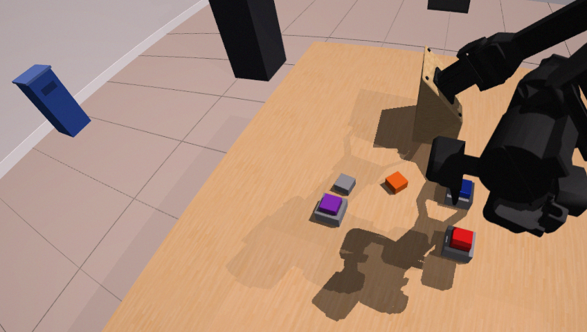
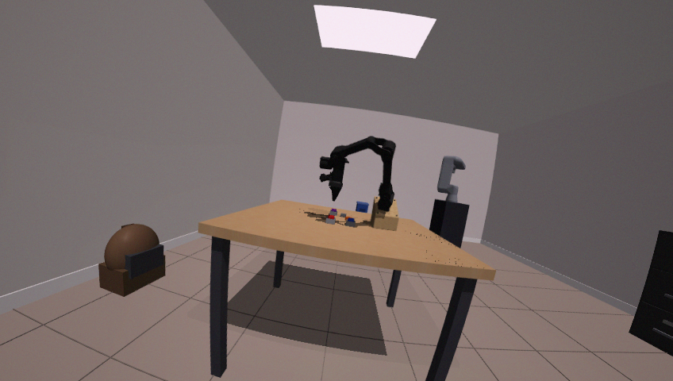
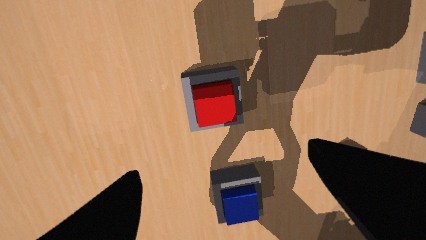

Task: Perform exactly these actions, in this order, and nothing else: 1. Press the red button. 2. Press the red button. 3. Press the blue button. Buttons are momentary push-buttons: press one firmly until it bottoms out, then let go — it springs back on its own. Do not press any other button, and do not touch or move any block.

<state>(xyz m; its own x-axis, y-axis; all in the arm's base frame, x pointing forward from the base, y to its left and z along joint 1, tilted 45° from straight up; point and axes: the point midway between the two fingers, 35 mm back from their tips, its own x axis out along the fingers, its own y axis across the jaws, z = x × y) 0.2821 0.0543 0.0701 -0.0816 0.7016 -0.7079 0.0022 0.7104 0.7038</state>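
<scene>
Right now my gripper tip is 9 cm above the red button and 1 cm to the left of it. The rest, counted from my gripper tip: orange block (14 cm to the right, 11 cm below, 10 cm behind); purple button (24 cm to the right, 9 cm below); blue button (10 cm behind, 9 cm below, 2 cm to the right).
</scene>
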